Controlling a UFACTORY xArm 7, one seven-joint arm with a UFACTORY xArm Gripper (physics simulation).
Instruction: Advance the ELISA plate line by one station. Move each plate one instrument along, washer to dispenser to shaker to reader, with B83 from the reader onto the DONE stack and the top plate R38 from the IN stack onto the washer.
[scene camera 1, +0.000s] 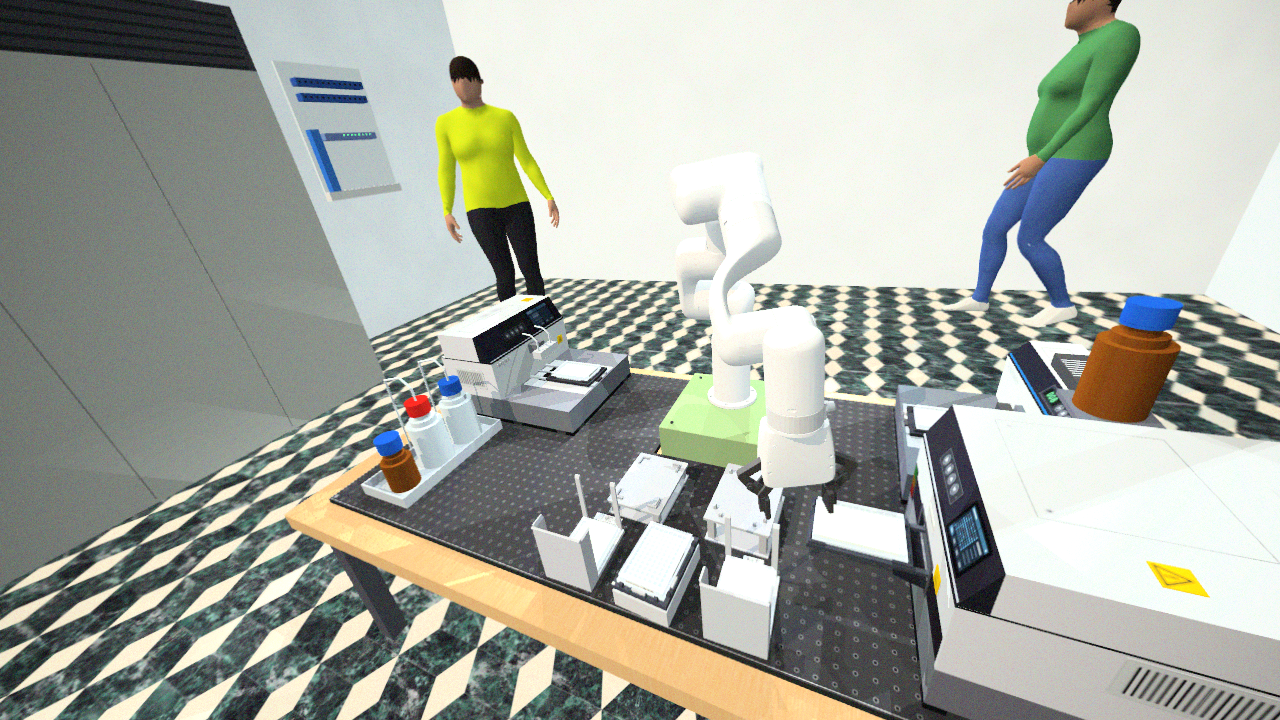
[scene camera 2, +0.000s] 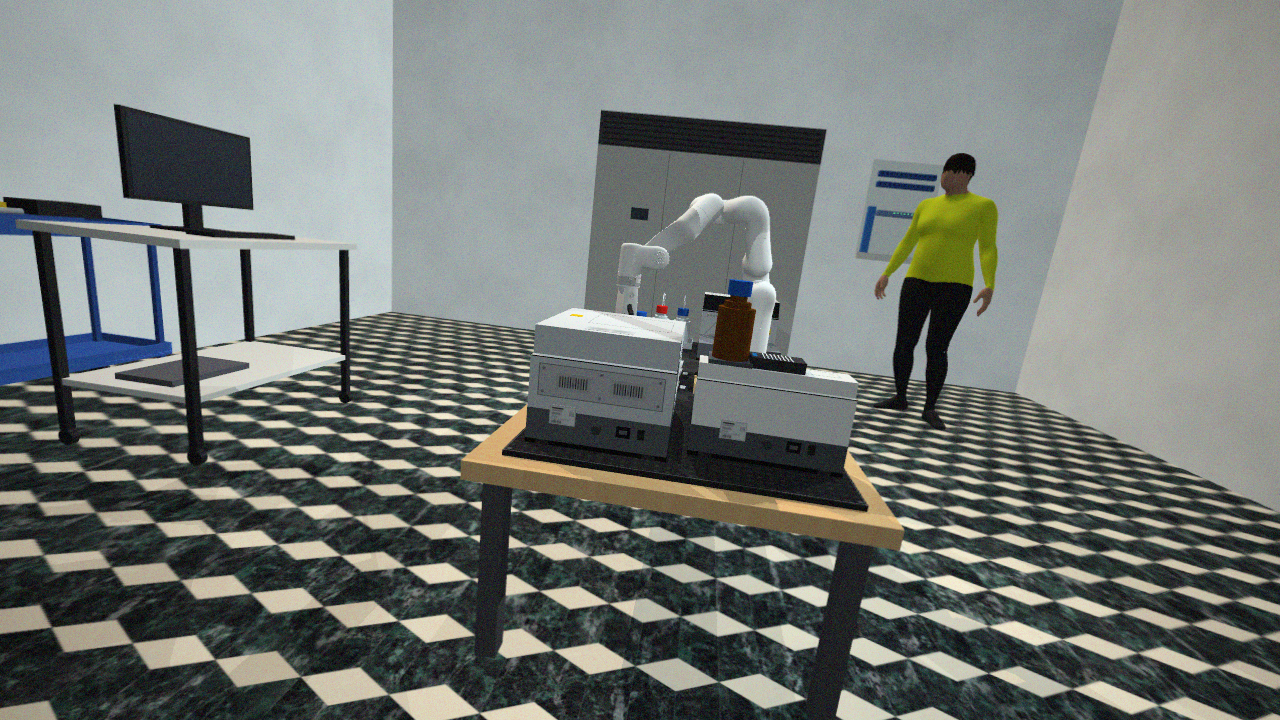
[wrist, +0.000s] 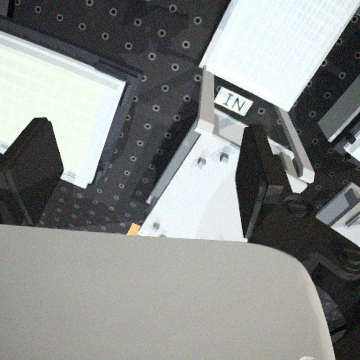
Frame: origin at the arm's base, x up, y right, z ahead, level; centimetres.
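Seen in the pictures: gripper, fingertip midpoint: (scene camera 1: 796, 510) (wrist: 145, 146); arm's base, link origin: (scene camera 1: 731, 396).
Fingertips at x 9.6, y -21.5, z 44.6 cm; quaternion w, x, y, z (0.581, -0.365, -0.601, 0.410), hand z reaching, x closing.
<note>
Offsets run from my fingertips to a thing's top centre. "*": to the spot under its first point.
My gripper (scene camera 1: 799, 512) (wrist: 145, 146) is open and empty, low between a white pinned stand (scene camera 1: 741, 512) (wrist: 185, 200) and the reader's plate. In the wrist view one finger overlaps each. A pale yellow-green plate @[dx -4.0, dy -8.8, dz -4.3 cm] (scene camera 1: 859, 530) (wrist: 45, 95) lies on the reader's extended dark carrier. The reader @[dx +9.9, dy -37.4, dz -4.6 cm] (scene camera 1: 1100, 501) is the large white instrument at right. A white plate @[dx -13.6, dy +6.6, dz +6.8 cm] (scene camera 1: 747, 575) (wrist: 285, 45) tops the IN stack @[dx -4.3, dy +6.5, dz +6.8 cm] (scene camera 1: 729, 617) (wrist: 206, 95). The DONE stack holder @[dx -4.3, dy +36.6, dz +6.7 cm] (scene camera 1: 565, 553) stands left of the shaker, whose plate @[dx -10.2, dy +21.3, dz +7.3 cm] (scene camera 1: 659, 562) shows. The washer (scene camera 1: 501, 335) carries a plate @[dx -6.4, dy +69.1, dz -43.0 cm] (scene camera 1: 577, 371). Plate codes are unreadable.
A second pinned stand (scene camera 1: 648, 488) is behind the DONE holder. The dispenser (scene camera 1: 1029, 376) stands at back right with a brown bottle @[* dx +14.5, dy -42.0, dz -28.7 cm] (scene camera 1: 1126, 371) (scene camera 2: 733, 329). Bottles fill a tray @[* dx -14.2, dy +83.4, dz +9.4 cm] (scene camera 1: 407, 495) at left. The arm base is on a green block (scene camera 1: 707, 438).
</note>
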